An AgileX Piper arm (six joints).
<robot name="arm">
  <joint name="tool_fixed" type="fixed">
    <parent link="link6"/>
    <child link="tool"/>
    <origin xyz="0 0 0" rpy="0 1.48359 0"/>
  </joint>
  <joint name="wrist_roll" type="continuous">
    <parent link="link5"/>
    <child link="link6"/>
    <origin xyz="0.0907 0 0.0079"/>
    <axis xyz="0.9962 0 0.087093"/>
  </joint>
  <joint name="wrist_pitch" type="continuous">
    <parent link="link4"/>
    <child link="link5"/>
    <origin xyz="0 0 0"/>
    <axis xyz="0 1 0"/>
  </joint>
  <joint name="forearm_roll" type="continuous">
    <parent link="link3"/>
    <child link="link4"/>
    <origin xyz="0.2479 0 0.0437"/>
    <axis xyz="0.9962 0 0.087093"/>
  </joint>
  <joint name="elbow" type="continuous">
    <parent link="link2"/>
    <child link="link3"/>
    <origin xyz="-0.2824 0 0.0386"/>
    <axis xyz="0 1 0"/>
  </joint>
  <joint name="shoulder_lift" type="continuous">
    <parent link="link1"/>
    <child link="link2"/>
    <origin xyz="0 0 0"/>
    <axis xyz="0 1 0"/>
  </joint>
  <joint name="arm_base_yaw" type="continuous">
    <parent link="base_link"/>
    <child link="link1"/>
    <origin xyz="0 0 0.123"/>
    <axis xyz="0 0 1"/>
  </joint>
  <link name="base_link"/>
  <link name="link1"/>
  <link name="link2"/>
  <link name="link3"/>
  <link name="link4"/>
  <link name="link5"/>
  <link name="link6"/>
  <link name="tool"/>
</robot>
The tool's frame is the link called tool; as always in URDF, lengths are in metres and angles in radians. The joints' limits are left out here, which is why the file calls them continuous.
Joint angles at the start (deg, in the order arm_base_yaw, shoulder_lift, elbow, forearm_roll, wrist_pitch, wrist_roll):
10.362 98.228 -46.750 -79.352 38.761 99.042
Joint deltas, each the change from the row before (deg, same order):
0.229 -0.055 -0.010 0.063 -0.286 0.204
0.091 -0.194 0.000 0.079 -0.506 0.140
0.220 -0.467 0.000 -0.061 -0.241 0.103
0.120 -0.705 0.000 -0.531 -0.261 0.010
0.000 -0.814 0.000 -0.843 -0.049 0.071
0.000 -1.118 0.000 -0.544 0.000 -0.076
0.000 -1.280 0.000 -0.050 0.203 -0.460
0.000 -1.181 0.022 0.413 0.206 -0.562
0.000 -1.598 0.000 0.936 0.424 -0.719
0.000 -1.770 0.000 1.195 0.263 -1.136
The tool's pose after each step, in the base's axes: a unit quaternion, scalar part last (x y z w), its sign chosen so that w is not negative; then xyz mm. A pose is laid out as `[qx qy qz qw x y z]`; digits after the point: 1 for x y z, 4 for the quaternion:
[0.1932 0.8866 -0.2126 0.3625 313.6 2.0 171.6]
[0.1932 0.8872 -0.2071 0.3642 313.7 3.2 172.4]
[0.1923 0.8866 -0.2029 0.3685 313.5 4.6 174.8]
[0.1883 0.8851 -0.1997 0.3758 313.3 5.5 178.8]
[0.1843 0.8823 -0.1989 0.3847 313.1 5.4 183.7]
[0.1823 0.8787 -0.1974 0.3945 312.3 5.1 190.1]
[0.1820 0.8750 -0.1968 0.4031 310.6 4.5 197.1]
[0.1842 0.8721 -0.1957 0.4089 308.6 3.9 203.1]
[0.1908 0.8679 -0.1937 0.4157 305.4 2.9 211.0]
[0.1959 0.8645 -0.1904 0.4220 301.7 2.1 219.4]

